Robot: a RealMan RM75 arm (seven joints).
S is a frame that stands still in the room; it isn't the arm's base.
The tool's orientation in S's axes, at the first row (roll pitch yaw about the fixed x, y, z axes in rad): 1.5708 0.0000 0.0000
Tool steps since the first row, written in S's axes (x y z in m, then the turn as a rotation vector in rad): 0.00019 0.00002 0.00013 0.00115 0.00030 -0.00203; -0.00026 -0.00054 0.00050 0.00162 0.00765 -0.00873; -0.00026 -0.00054 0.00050 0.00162 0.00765 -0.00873; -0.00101 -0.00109 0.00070 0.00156 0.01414 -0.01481; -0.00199 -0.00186 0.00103 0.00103 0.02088 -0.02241; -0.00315 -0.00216 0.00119 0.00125 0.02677 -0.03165; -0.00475 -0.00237 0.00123 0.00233 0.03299 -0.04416; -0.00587 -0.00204 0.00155 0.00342 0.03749 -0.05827; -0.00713 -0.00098 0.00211 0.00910 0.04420 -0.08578
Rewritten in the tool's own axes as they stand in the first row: 0.00019 0.00013 -0.00002 0.00115 -0.00203 -0.00030; -0.00026 0.00050 0.00054 0.00162 -0.00873 -0.00765; -0.00026 0.00050 0.00054 0.00162 -0.00873 -0.00765; -0.00101 0.00070 0.00109 0.00156 -0.01481 -0.01414; -0.00199 0.00103 0.00186 0.00103 -0.02241 -0.02088; -0.00315 0.00119 0.00216 0.00125 -0.03165 -0.02677; -0.00475 0.00123 0.00237 0.00233 -0.04416 -0.03299; -0.00587 0.00155 0.00204 0.00342 -0.05827 -0.03749; -0.00713 0.00211 0.00098 0.00910 -0.08578 -0.04420
